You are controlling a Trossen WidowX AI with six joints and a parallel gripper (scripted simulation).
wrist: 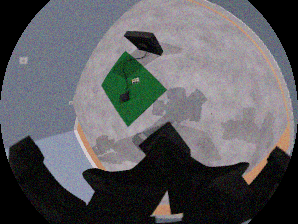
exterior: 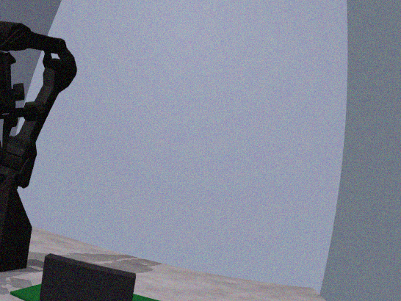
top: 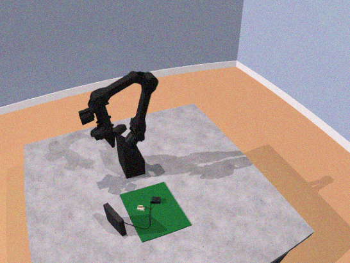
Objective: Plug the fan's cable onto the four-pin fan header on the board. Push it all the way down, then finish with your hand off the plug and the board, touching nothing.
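Now: gripper tip 20 cm short of the black plug, 12 cm to the right of it and 22 cm above it. From my gripper tip the other things lie so: green board (25 cm ahead, 9 cm to the left, 25 cm below); then white four-pin header (22 cm ahead, 4 cm to the left, 23 cm below); then black fan (27 cm ahead, 10 cm to the right, 17 cm below).
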